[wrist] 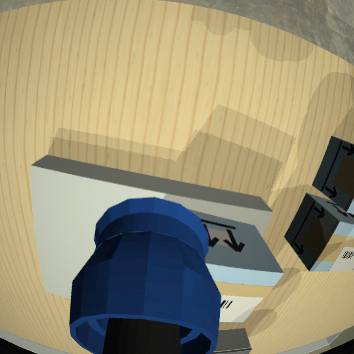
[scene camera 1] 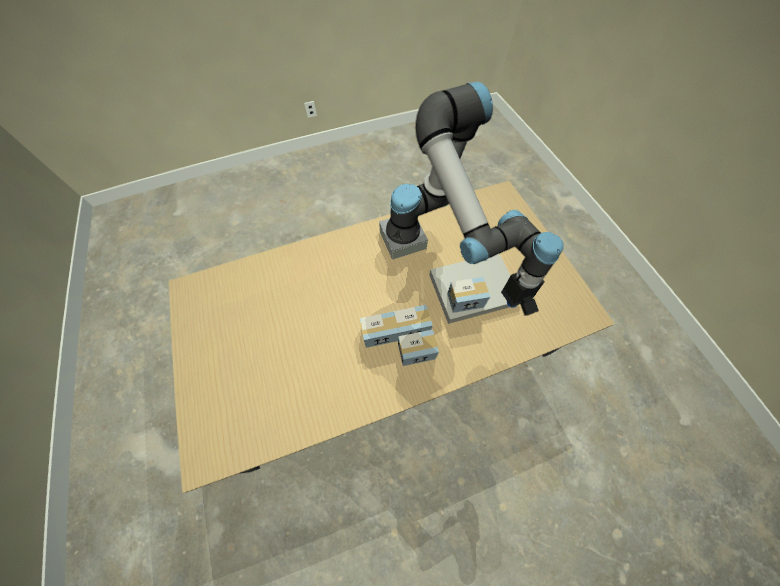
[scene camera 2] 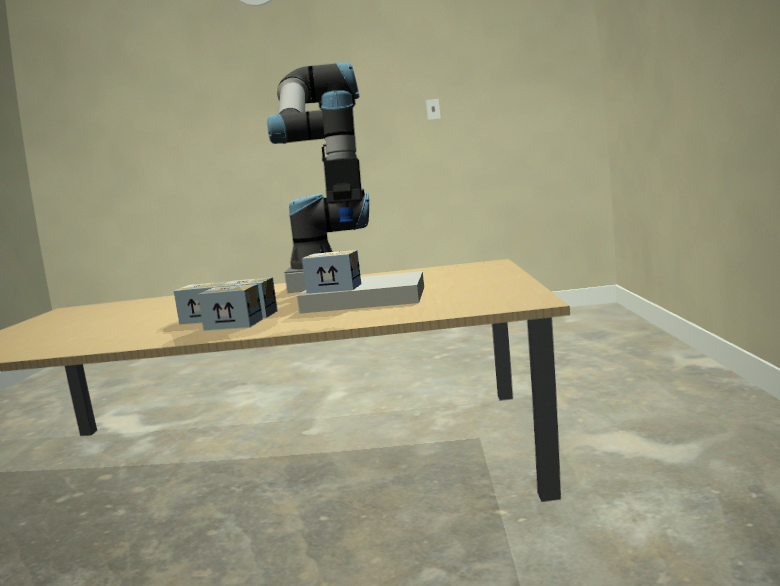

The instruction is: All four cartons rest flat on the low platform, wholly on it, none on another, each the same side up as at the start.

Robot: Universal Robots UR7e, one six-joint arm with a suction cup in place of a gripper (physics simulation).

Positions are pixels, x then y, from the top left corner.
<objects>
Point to a low grey platform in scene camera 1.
494,271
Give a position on a low grey platform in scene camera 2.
403,288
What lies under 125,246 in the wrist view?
My suction cup.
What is my suction cup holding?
Nothing.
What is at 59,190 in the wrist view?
A low grey platform.
</objects>
